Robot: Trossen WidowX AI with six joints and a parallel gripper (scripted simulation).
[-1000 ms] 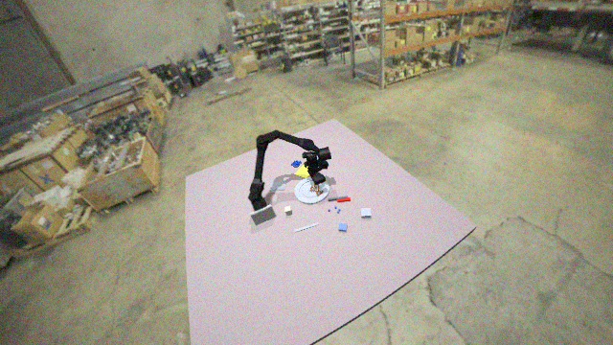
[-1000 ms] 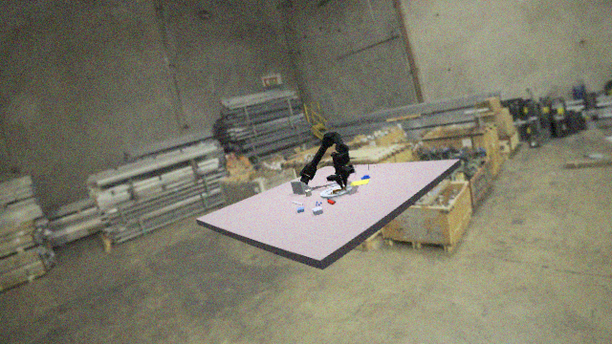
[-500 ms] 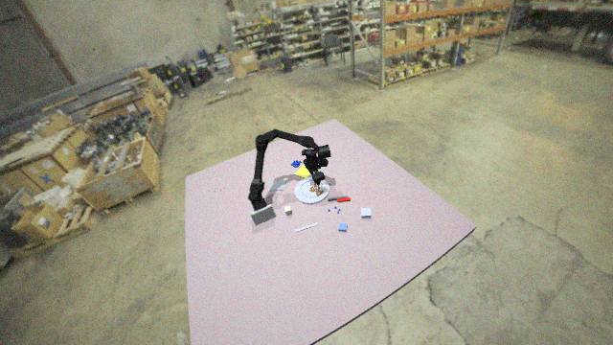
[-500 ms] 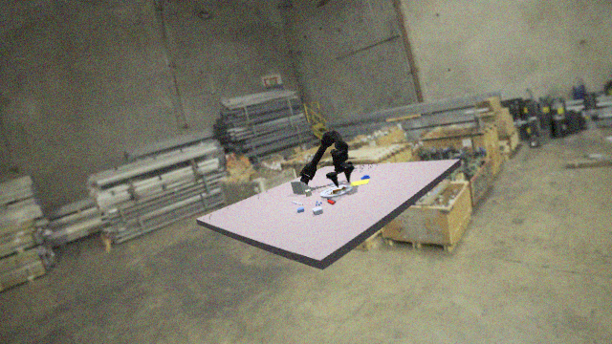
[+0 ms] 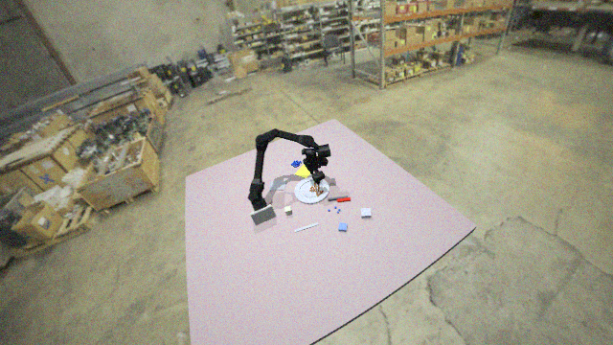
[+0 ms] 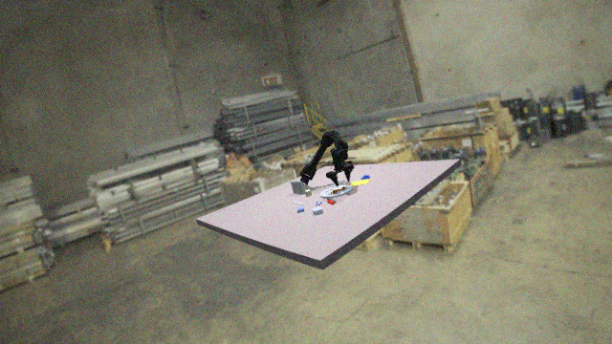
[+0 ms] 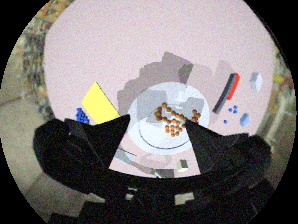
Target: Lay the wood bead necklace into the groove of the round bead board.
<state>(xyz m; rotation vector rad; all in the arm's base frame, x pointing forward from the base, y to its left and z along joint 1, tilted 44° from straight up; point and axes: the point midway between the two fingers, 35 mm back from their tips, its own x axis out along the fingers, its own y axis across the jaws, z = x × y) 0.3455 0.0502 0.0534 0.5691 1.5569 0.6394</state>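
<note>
The red-handled tool lies 170 mm to the right of my gripper tip, 80 mm ahead of it and 40 mm below it. The rest, counted from my gripper tip: cream cube: 210 mm behind, 130 mm to the right, 30 mm below; then grey plate: 210 mm behind, 100 mm to the left, 40 mm below; then yellow sheet: 150 mm to the left, 40 mm below, 20 mm behind.
</note>
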